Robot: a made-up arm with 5 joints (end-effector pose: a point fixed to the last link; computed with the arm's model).
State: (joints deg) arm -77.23 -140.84 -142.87 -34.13 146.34
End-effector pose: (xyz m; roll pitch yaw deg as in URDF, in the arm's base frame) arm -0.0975 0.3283 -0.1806 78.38 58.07 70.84
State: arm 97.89 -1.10 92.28 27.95 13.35
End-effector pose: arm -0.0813 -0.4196 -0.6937 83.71 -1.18 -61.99
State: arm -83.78 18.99 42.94 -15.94 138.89
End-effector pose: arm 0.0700 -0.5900 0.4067 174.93 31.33 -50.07
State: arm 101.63 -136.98 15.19 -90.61 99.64
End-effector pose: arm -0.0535 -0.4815 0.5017 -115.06 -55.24 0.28
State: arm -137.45 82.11 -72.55 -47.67 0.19
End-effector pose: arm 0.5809 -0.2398 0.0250 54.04 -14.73 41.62
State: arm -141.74 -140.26 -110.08 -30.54 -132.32
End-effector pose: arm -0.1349 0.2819 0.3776 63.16 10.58 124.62
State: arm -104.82 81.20 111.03 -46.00 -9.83
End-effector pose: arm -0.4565 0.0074 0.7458 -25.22 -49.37 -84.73
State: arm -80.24 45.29 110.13 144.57 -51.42
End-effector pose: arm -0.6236 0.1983 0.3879 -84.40 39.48 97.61
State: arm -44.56 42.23 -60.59 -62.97 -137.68
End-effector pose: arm 0.3632 -0.2646 0.3908 141.97 -61.76 56.79
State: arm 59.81 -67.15 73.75 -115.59 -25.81
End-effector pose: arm -0.7566 -0.0655 0.3903 -136.99 -65.50 90.64
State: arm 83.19 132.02 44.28 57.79 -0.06
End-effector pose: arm 0.2664 -0.7051 0.1826 -152.78 -28.12 -155.04
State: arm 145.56 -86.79 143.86 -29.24 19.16
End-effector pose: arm -0.6046 0.1836 -0.2604 13.40 20.44 -146.69
